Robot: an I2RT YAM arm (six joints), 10 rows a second.
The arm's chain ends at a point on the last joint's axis. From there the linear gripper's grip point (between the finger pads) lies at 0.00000 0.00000 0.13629 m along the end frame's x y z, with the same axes.
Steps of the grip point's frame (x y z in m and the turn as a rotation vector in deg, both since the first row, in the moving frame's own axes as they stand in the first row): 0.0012 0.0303 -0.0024 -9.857 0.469 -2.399; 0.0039 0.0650 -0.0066 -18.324 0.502 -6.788; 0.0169 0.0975 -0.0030 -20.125 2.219 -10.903; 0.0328 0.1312 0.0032 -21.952 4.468 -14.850; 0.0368 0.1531 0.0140 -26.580 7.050 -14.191; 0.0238 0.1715 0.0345 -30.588 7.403 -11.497; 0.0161 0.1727 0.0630 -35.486 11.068 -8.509; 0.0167 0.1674 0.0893 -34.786 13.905 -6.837
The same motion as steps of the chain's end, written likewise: -0.0004 0.0070 -0.0004 -9.857 0.469 -2.399; 0.0002 0.0223 0.0003 -18.324 0.502 -6.788; 0.0073 0.0514 0.0054 -20.125 2.219 -10.903; 0.0159 0.0822 0.0134 -21.952 4.468 -14.850; 0.0132 0.0949 0.0293 -26.580 7.050 -14.191; 0.0001 0.1045 0.0545 -30.588 7.403 -11.497; -0.0144 0.0963 0.0906 -35.486 11.068 -8.509; -0.0188 0.0925 0.1174 -34.786 13.905 -6.837
